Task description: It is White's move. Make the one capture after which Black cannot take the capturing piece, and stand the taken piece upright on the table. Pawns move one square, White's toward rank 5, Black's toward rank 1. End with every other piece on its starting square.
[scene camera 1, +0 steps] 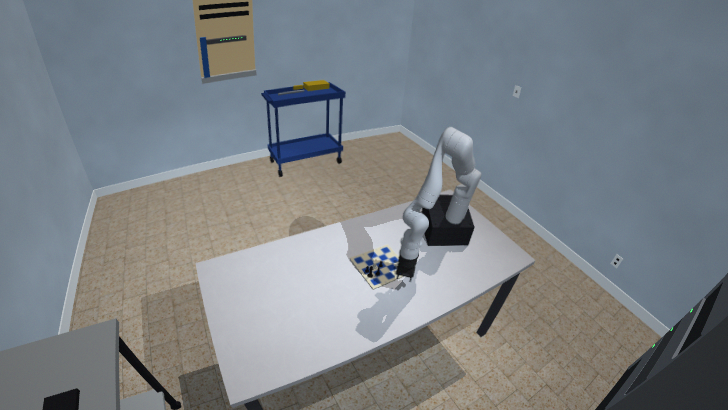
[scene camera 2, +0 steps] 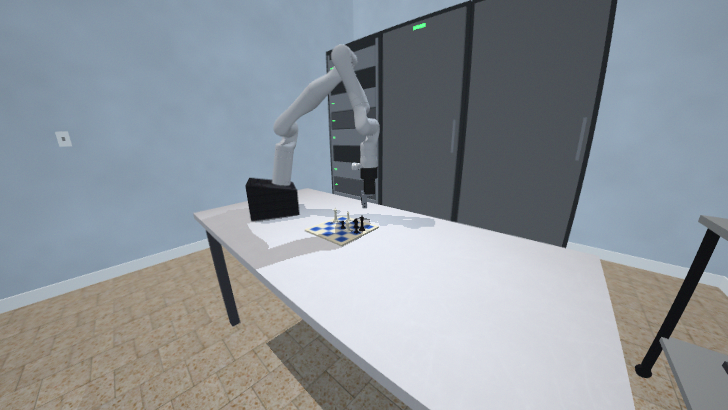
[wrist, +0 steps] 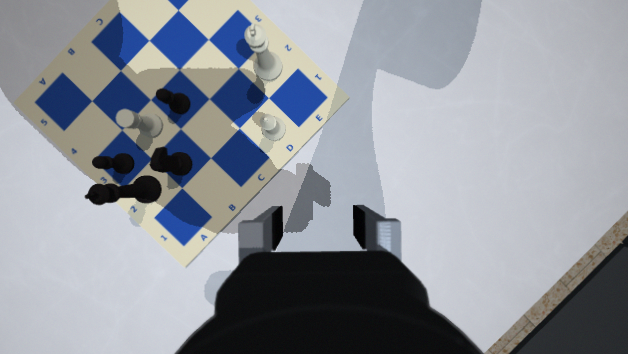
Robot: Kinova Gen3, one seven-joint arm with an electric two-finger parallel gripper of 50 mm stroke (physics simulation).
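Seen in the pictures: gripper, between the fingertips: (scene camera 1: 404, 279) (scene camera 2: 364, 206) (wrist: 317, 220); arm's base, origin of its link: (scene camera 1: 453, 217) (scene camera 2: 281, 183).
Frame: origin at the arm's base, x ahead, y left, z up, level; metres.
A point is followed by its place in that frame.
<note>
The chessboard (scene camera 1: 362, 274) @(x 0.544, y 0.067, z -0.135 m) (scene camera 2: 340, 239) @(x 0.521, y -0.028, z -0.134 m) (wrist: 241, 158) @(x 0.432, y 0.123, z -0.133 m) bears upright pieces. In the wrist view, the white rook (wrist: 150, 125) @(x 0.471, y 0.052, z -0.123 m) is on B3, the white bishop (wrist: 274, 130) @(x 0.392, y 0.127, z -0.118 m) on D1 and the white king (wrist: 268, 66) @(x 0.360, y 0.083, z -0.118 m) on E2. The black king (wrist: 147, 189) @(x 0.510, y 0.093, z -0.122 m) (scene camera 1: 370, 271) @(x 0.517, y 0.090, z -0.102 m) is on A2, the black knight (wrist: 180, 163) @(x 0.473, y 0.094, z -0.123 m) on B2, one black pawn (wrist: 123, 163) @(x 0.512, y 0.061, z -0.125 m) on A3 and another black pawn (wrist: 179, 103) @(x 0.439, y 0.054, z -0.124 m) on C3. My gripper (wrist: 317, 220) @(x 0.410, y 0.204, z -0.081 m) (scene camera 2: 364, 199) @(x 0.410, y 0.204, z -0.081 m) (scene camera 1: 406, 278) @(x 0.410, y 0.204, z -0.081 m) is open and empty, pointing down above the table, just off the board's rank 1 side.
The white table (scene camera 1: 285, 305) @(x 0.926, y 0.113, z -0.139 m) (scene camera 2: 458, 305) @(x 0.983, y -0.054, z -0.140 m) carries the arm's black base block (scene camera 1: 448, 229) @(x 0.063, y 0.046, z -0.027 m) (scene camera 2: 272, 201) @(x 0.101, y -0.097, z -0.056 m) on the far side of the board from the table's long stretch. A blue cart (scene camera 1: 305, 147) stands beyond the table. Dark cabinets (scene camera 2: 422, 127) stand behind it in scene camera 2.
</note>
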